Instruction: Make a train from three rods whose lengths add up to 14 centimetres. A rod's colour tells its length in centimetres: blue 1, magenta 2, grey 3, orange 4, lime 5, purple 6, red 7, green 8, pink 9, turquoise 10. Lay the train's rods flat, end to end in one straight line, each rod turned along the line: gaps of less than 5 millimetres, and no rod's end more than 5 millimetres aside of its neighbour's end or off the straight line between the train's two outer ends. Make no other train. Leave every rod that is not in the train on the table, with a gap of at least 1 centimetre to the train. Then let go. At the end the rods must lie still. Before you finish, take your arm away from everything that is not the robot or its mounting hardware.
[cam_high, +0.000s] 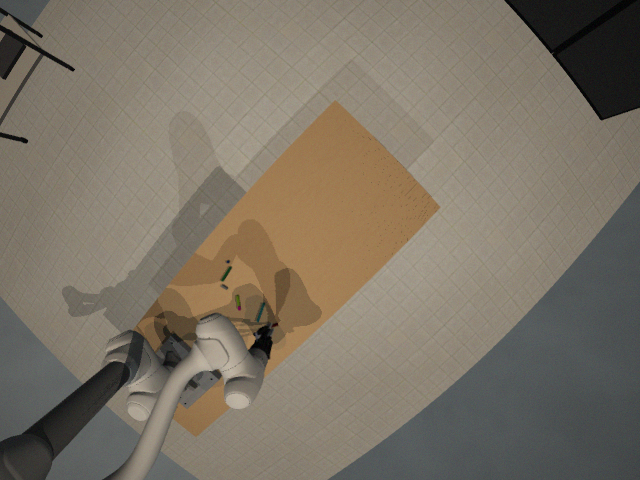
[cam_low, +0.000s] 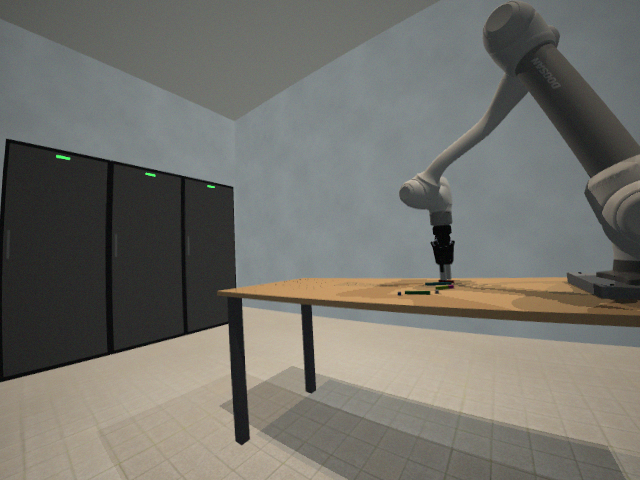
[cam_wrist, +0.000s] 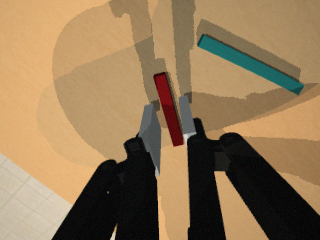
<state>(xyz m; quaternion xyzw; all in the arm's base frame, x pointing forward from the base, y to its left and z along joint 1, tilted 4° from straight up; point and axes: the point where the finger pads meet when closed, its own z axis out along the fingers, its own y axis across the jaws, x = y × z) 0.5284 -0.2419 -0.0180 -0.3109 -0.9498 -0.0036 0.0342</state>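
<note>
My hand is 4 cm above the red rod. From my hand the other things lie so: turquoise rod: 8 cm to the left, 4 cm below, 3 cm ahead; magenta rod: 17 cm to the left, 4 cm below, 2 cm behind; lime rod: 20 cm to the left, 4 cm below, 1 cm ahead.
</note>
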